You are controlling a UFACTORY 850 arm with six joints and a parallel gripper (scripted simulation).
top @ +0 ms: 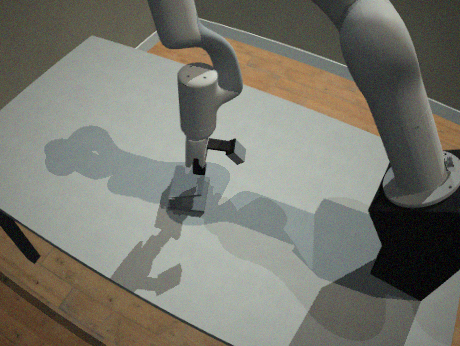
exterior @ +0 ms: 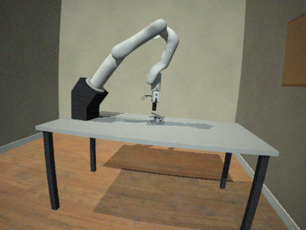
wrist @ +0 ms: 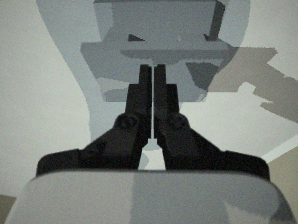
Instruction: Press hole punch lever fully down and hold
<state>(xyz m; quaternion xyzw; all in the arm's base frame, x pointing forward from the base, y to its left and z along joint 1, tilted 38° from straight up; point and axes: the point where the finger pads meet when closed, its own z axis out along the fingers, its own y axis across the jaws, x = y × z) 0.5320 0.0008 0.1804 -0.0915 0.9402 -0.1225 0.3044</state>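
Right now the hole punch is 9 cm below my hand and 4 cm ahead of it.
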